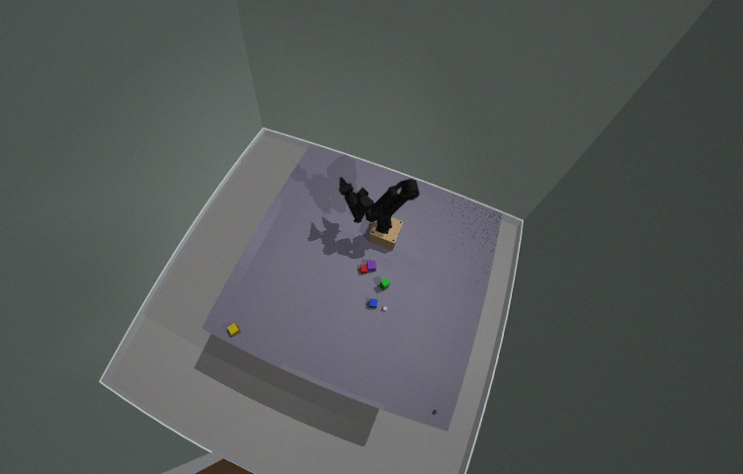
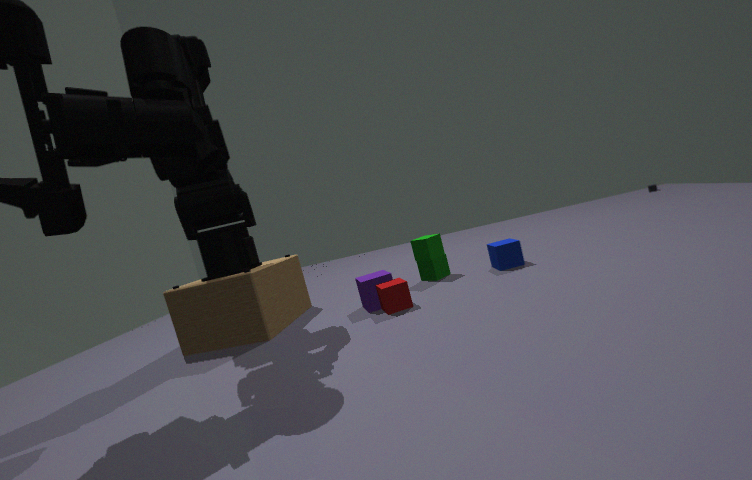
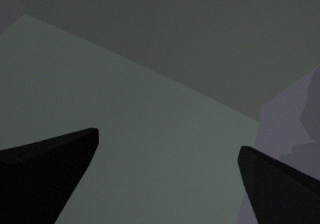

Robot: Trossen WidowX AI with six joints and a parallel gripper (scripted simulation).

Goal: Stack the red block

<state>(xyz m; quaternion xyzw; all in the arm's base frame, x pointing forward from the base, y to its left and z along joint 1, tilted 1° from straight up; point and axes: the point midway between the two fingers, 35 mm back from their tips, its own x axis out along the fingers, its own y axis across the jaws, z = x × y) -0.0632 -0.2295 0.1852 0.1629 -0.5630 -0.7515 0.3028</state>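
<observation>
Right now my gripper tip is 31 cm short of the red block, 27 cm above it and 21 cm to the right of it. The rest, counted from my gripper tip: tiny white piece 49 cm ahead, 36 cm to the left, 28 cm below; then blue block 48 cm ahead, 30 cm to the left, 27 cm below; then purple block 29 cm ahead, 26 cm below, 24 cm to the left.
</observation>
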